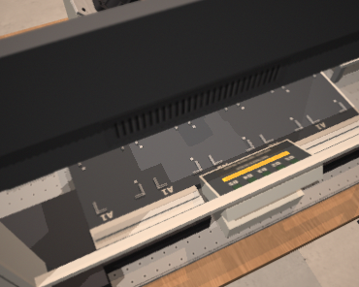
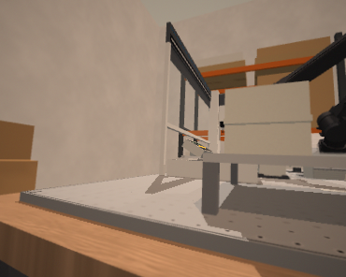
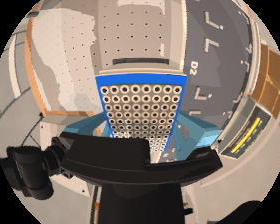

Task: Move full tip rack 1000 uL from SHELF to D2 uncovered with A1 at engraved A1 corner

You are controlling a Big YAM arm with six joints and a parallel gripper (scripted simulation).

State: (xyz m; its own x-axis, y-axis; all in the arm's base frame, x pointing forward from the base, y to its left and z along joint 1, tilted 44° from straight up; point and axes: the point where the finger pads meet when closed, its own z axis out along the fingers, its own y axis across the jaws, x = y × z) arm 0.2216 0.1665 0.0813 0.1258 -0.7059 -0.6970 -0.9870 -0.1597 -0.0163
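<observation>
My gripper is now 10 mm short of the blue tip rack and 10 mm to the left of it. Also, from my hand: clear rack cover (10 mm ahead, 400 mm to the left); frame post (310 mm ahead, 290 mm to the left, 160 mm above); shelf (160 mm behind, 440 mm to the left, 20 mm below).
</observation>
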